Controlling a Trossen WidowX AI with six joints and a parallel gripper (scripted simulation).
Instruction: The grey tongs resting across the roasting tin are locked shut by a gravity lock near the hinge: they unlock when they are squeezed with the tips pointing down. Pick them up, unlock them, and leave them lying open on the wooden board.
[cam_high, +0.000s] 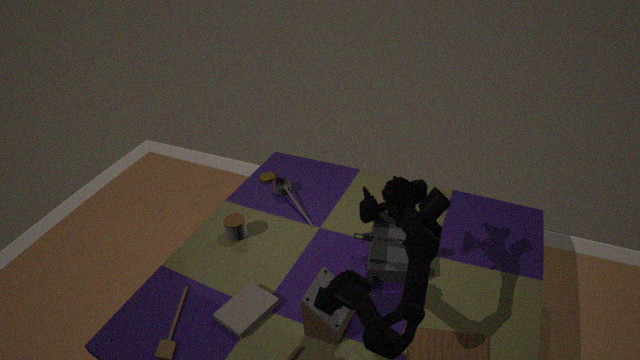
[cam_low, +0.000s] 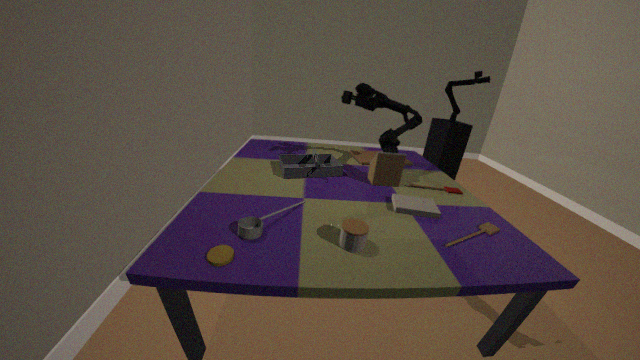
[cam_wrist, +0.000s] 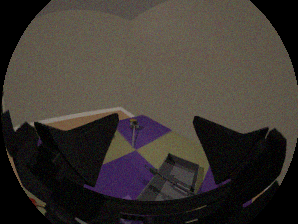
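Now: gripper tip 36 cm above the grey roasting tin, 15 cm short of it and 6 cm to the left of it. From my gripper tip the other things lie so: wooden board 38 cm below, 36 cm behind, 28 cm to the right; slab 37 cm below, 34 cm to the left, 24 cm behind; lidded canister 53 cm to the left, 35 cm below, 10 cm ahead.
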